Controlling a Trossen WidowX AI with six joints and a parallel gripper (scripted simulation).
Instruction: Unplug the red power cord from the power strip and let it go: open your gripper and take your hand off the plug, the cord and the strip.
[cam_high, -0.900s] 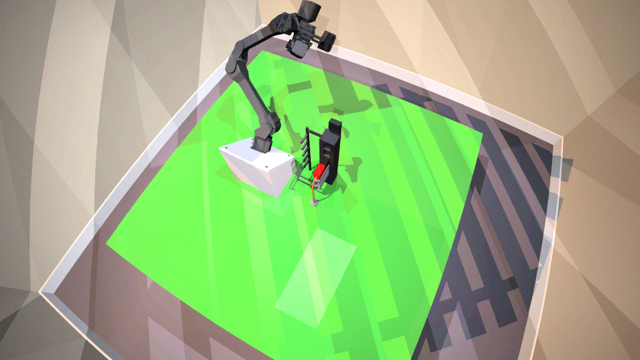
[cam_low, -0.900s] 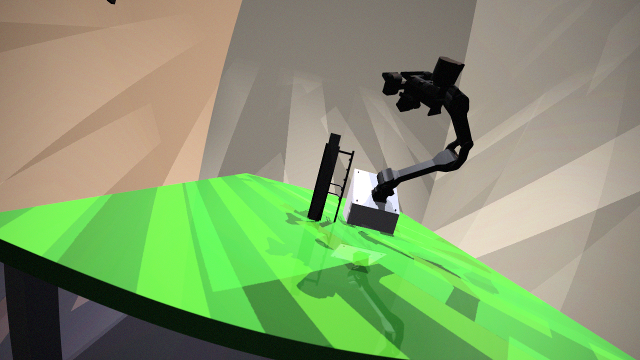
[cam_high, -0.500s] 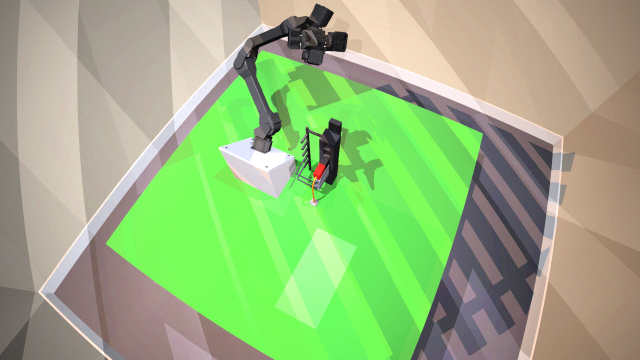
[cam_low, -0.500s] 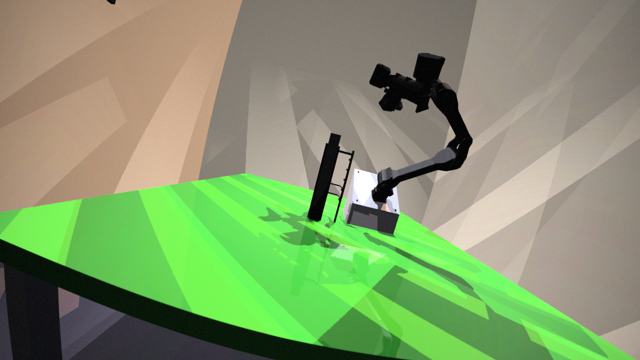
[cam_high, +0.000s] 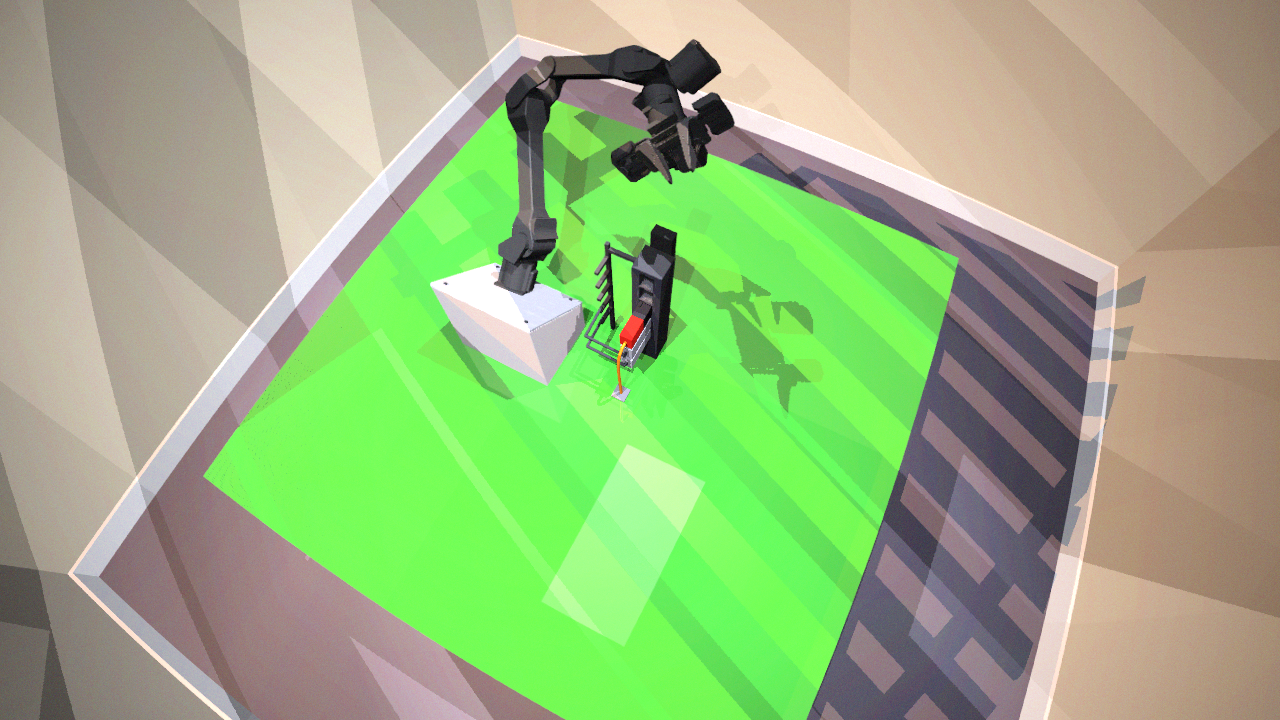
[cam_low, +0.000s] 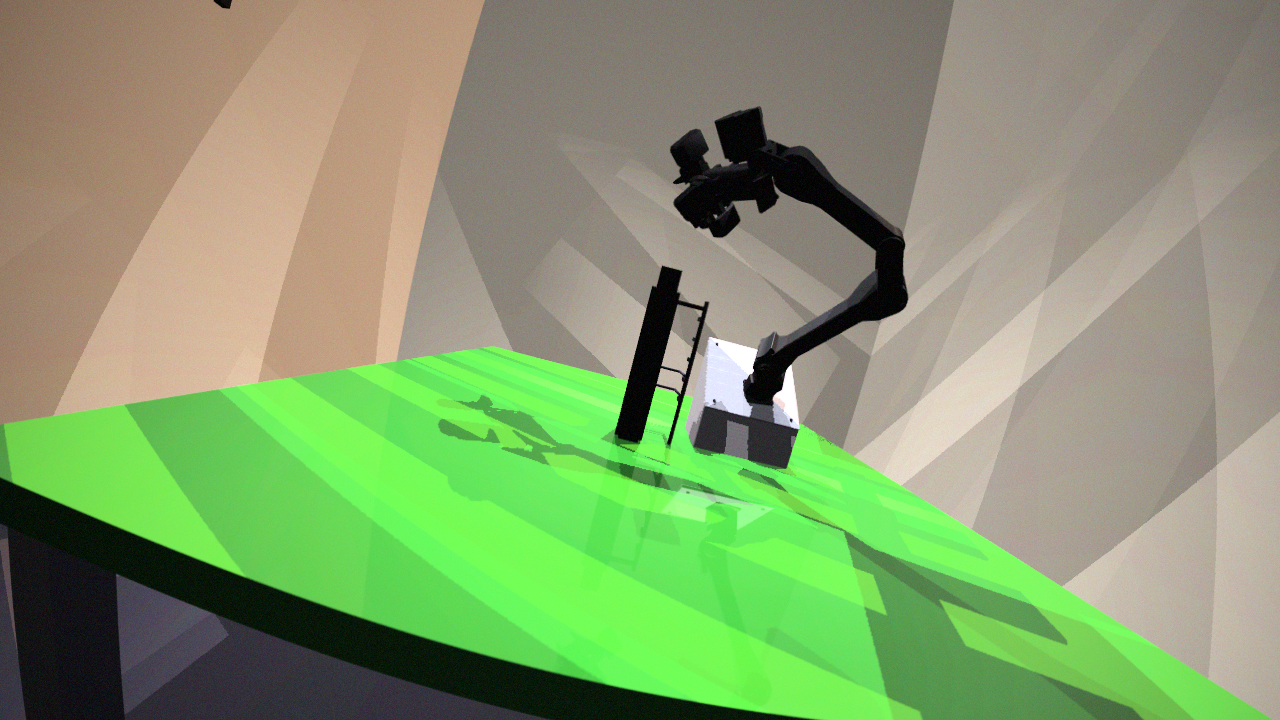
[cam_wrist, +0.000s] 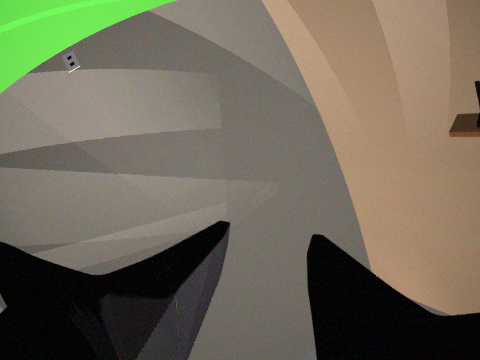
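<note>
Now: gripper tip 40 mm past the red plug, 80 mm to the left of it and 310 mm above it. The rest, counted from my gripper tip: grey plate: 40 mm behind, 150 mm to the right, 500 mm below.
</note>
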